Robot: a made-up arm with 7 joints.
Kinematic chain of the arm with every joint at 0, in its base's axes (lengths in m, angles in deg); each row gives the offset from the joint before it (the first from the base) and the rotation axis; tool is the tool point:
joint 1: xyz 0 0 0.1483 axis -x
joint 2: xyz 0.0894 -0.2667 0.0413 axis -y
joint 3: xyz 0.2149 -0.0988 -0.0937 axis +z
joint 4: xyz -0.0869 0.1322 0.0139 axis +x
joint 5: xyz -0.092 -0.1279 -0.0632 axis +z
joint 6: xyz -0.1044 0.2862 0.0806 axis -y
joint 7: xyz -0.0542 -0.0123 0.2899 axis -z
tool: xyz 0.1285 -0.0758 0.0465
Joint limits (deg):
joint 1: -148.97..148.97
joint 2: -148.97..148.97
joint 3: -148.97..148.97
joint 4: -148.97..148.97
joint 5: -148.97..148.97
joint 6: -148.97..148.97
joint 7: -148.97..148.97
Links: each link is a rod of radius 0.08 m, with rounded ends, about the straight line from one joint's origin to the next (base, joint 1, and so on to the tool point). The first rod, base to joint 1, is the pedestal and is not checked.
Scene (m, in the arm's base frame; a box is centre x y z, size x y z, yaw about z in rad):
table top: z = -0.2
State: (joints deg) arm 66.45 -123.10 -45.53 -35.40 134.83 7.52 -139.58
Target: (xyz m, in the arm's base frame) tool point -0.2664 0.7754 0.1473
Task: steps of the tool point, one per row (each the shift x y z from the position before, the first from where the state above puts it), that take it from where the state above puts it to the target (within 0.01 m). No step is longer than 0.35 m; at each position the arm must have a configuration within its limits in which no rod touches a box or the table.
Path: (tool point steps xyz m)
1: -0.0214 0.1659 0.2244
2: -0.0850 0.2464 0.1333
3: -0.1434 0.2700 0.0103
4: -0.1886 0.2275 -0.1123
5: -0.2141 0.1276 -0.2014
6: -0.2155 -0.0046 -0.2330

